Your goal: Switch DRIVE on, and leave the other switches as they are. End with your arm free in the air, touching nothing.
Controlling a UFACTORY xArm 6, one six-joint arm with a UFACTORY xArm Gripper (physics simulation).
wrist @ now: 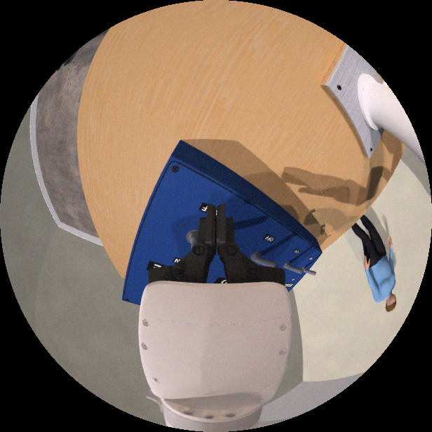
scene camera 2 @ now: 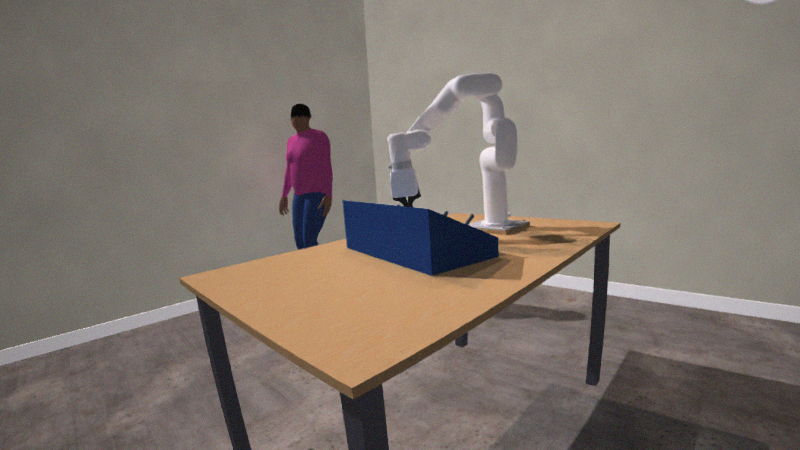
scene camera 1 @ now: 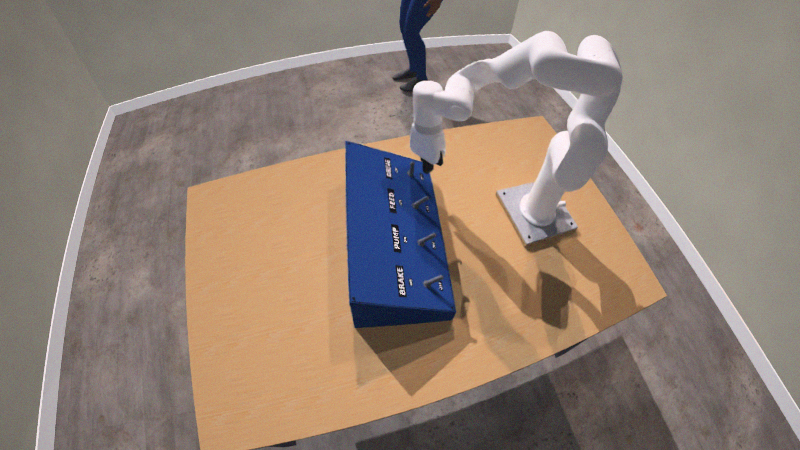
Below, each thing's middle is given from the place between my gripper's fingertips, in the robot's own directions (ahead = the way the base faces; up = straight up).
Now: the blue switch panel [scene camera 1: 388,266] 16 cm to the left of my hand, 15 cm ahead of it and 2 cm below it.
